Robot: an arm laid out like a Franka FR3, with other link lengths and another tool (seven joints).
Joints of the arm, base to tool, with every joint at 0 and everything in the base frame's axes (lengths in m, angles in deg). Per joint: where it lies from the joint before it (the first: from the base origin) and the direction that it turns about. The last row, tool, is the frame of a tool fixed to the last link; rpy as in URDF.
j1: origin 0.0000 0.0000 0.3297 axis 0 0 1
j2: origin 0.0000 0.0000 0.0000 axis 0 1 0
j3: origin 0.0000 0.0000 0.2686 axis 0 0 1
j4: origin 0.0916 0.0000 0.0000 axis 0 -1 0
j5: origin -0.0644 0.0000 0.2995 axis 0 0 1
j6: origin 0.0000 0.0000 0.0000 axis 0 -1 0
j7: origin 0.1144 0.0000 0.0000 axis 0 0 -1
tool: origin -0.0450 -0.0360 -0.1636 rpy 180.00 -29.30 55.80
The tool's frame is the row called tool.
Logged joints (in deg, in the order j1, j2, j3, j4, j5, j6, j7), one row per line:
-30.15, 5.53, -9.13, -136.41, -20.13, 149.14, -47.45
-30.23, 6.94, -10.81, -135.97, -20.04, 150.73, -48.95
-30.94, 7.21, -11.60, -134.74, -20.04, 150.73, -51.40
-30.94, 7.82, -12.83, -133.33, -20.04, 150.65, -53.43
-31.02, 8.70, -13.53, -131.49, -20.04, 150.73, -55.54
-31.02, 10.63, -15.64, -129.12, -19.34, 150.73, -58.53
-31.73, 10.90, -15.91, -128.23, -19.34, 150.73, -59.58
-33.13, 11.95, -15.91, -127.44, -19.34, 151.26, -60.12
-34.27, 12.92, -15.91, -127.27, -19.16, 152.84, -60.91
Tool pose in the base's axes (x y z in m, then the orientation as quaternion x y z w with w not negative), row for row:
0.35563, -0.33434, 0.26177, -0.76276, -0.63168, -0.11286, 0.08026
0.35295, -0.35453, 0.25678, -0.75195, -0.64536, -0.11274, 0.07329
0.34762, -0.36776, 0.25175, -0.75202, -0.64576, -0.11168, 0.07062
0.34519, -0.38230, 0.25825, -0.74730, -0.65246, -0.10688, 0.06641
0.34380, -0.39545, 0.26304, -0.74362, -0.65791, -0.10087, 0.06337
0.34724, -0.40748, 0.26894, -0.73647, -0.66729, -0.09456, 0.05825
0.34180, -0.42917, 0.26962, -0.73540, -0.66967, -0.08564, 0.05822
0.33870, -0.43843, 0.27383, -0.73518, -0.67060, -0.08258, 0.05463
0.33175, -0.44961, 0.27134, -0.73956, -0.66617, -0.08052, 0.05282
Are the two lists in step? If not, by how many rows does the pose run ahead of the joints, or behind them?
The pose runs 1 row behind the joints: the pose in row i belongs to the joints in row i - 1.
